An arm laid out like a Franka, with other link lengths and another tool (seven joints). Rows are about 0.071 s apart.
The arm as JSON. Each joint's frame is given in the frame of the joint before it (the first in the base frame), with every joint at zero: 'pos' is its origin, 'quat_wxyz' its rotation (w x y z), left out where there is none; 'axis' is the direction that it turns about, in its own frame. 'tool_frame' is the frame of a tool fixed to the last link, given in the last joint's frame.
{
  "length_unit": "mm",
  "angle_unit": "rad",
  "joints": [
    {
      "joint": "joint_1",
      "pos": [
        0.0,
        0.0,
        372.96
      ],
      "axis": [
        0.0,
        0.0,
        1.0
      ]
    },
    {
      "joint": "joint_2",
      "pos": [
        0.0,
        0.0,
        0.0
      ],
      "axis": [
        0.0,
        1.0,
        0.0
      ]
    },
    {
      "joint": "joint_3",
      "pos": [
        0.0,
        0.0,
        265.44
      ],
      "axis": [
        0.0,
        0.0,
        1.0
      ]
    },
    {
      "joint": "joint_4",
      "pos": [
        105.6,
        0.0,
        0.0
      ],
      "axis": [
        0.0,
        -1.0,
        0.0
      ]
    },
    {
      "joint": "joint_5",
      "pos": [
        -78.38,
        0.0,
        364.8
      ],
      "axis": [
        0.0,
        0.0,
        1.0
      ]
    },
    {
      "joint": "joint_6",
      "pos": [
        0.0,
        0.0,
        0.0
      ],
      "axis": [
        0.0,
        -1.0,
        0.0
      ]
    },
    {
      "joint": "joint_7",
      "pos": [
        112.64,
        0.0,
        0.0
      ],
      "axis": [
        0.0,
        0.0,
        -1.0
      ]
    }
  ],
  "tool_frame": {
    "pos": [
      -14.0,
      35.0,
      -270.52
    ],
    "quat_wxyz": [
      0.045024,
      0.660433,
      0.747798,
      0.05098
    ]
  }
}
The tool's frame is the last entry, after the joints.
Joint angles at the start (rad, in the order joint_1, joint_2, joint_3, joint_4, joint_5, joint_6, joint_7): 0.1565 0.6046 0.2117 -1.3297 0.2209 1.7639 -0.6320
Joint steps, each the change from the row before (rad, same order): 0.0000 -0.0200 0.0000 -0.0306 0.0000 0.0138 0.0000; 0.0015 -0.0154 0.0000 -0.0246 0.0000 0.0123 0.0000; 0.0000 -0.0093 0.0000 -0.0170 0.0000 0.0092 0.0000; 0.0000 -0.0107 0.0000 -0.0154 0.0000 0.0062 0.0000; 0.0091 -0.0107 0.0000 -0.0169 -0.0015 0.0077 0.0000; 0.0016 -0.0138 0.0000 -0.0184 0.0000 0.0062 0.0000; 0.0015 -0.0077 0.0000 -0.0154 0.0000 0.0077 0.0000; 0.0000 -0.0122 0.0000 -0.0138 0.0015 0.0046 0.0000; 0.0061 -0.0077 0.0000 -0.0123 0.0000 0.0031 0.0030; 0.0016 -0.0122 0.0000 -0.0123 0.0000 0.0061 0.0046; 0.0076 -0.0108 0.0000 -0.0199 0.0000 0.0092 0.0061; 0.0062 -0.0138 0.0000 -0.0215 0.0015 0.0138 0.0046; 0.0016 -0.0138 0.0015 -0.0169 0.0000 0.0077 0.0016; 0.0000 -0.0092 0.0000 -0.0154 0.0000 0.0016 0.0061; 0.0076 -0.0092 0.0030 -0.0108 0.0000 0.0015 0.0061; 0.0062 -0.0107 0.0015 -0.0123 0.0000 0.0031 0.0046
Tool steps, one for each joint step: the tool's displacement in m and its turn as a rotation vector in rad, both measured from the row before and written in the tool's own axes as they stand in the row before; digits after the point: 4 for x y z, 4 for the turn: 0.0024 -0.0021 0.0000 0.0009 -0.0051 0.0000; 0.0024 -0.0012 0.0008 0.0008 -0.0042 -0.0012; 0.0009 -0.0014 0.0010 0.0005 -0.0027 0.0006; 0.0014 -0.0012 -0.0003 0.0006 -0.0026 -0.0002; 0.0057 0.0010 0.0026 0.0047 -0.0017 -0.0087; 0.0028 -0.0011 -0.0004 0.0016 -0.0027 -0.0019; 0.0016 -0.0013 0.0018 0.0018 -0.0012 -0.0005; 0.0019 -0.0006 -0.0016 -0.0013 -0.0026 -0.0005; 0.0045 0.0002 0.0019 0.0044 0.0006 -0.0022; 0.0021 0.0005 -0.0019 -0.0020 -0.0058 0.0016; 0.0053 0.0000 0.0033 0.0042 -0.0014 0.0000; 0.0044 0.0008 0.0016 -0.0012 -0.0048 -0.0007; 0.0031 -0.0001 -0.0008 -0.0008 -0.0042 -0.0021; 0.0022 -0.0027 0.0009 0.0050 0.0005 0.0070; 0.0071 0.0018 0.0014 0.0038 0.0009 -0.0040; 0.0056 0.0010 0.0005 0.0025 -0.0012 -0.0031
